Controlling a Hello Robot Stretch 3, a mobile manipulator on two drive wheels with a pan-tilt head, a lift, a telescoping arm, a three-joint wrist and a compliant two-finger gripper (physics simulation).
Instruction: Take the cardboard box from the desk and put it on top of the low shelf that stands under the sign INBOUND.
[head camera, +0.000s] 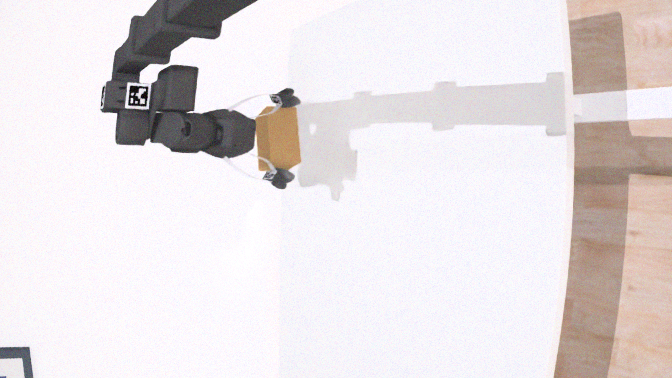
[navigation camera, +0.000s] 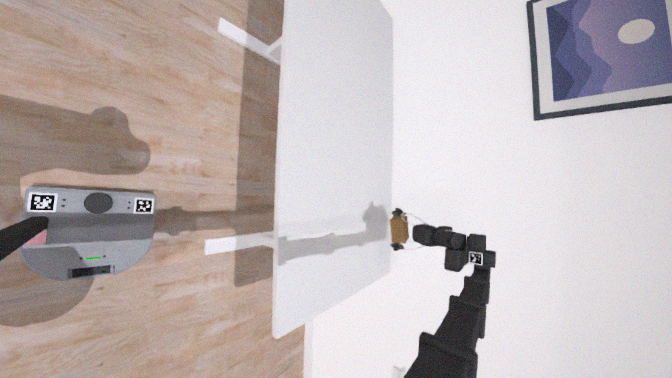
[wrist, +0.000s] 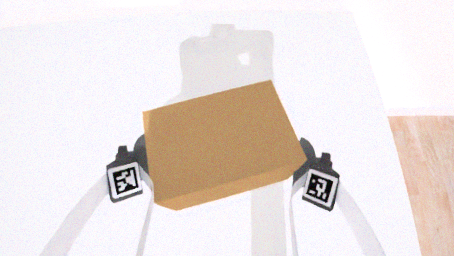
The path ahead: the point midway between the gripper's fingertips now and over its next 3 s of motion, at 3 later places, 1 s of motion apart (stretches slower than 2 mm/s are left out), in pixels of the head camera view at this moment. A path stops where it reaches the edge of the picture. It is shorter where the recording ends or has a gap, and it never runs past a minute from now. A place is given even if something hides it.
My gripper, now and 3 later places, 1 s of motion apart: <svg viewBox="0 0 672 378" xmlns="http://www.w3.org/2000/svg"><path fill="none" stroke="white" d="M291 139L314 139L370 139L448 141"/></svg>
